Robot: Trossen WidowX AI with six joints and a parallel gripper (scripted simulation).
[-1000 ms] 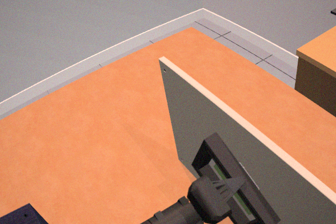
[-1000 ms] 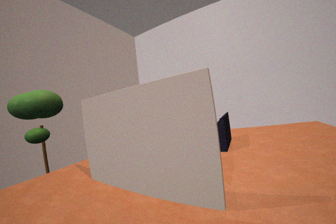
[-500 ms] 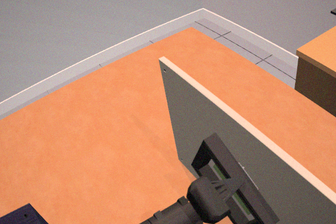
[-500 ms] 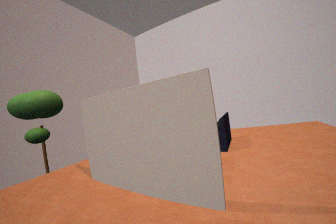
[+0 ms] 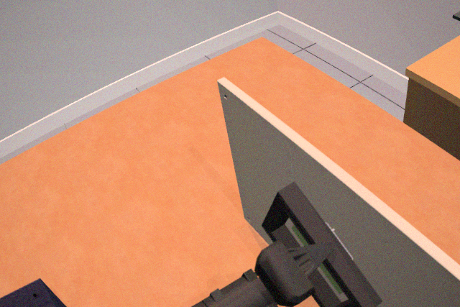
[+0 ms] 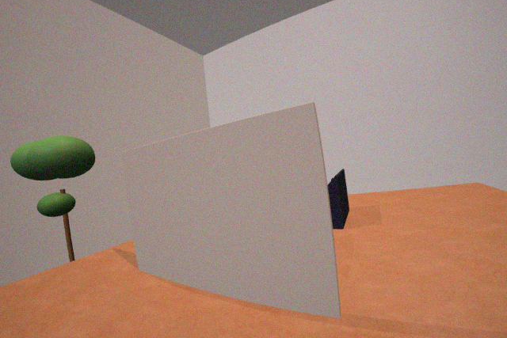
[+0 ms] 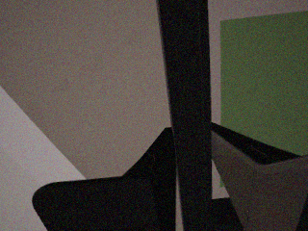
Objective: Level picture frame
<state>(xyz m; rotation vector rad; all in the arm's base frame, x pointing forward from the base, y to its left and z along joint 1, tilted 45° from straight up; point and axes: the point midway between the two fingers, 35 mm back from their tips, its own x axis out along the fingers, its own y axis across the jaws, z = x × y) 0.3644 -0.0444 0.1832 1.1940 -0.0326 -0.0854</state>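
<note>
Now: gripper tip 10 mm short of the picture frame, 20 mm to the right of it and 50 mm above it. The rest, counted from my gripper tip: wall panel 20 mm ahead, 10 mm to the left, 60 mm below.
</note>
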